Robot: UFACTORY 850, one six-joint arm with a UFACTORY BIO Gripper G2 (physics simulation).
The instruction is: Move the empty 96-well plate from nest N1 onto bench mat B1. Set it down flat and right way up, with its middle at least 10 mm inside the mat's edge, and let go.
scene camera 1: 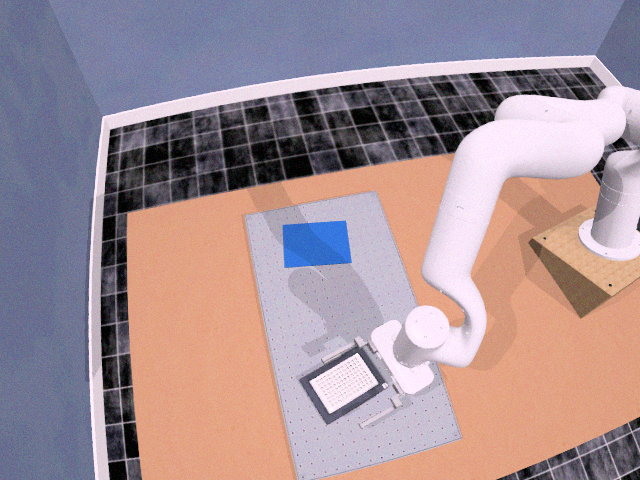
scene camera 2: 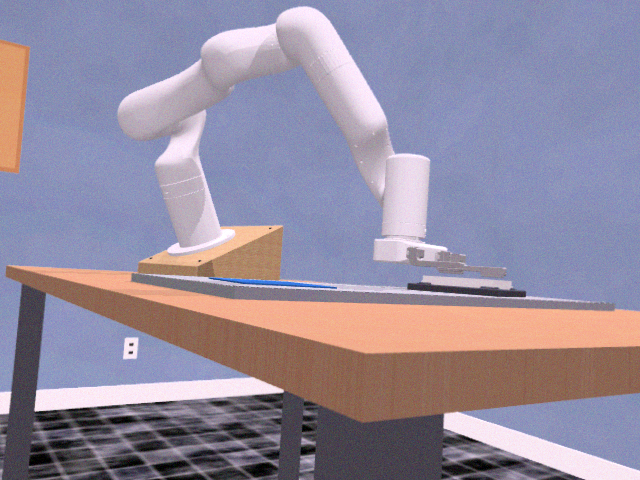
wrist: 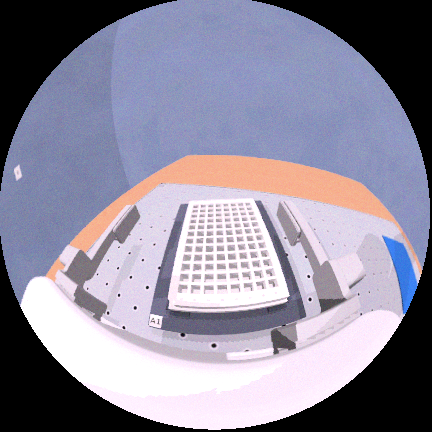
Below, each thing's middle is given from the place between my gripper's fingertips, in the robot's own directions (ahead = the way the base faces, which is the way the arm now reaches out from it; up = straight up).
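Labels:
Counted from my hand, the white 96-well plate [scene camera 1: 343, 383] is 2 cm below, 3 cm to the right and 1 cm behind. The dark nest N1 [scene camera 1: 312, 394] is 4 cm below my hand, 3 cm to the right of it and 1 cm behind it, and the blue bench mat B1 [scene camera 1: 324, 243] is 4 cm below my hand and 40 cm to the right of it.

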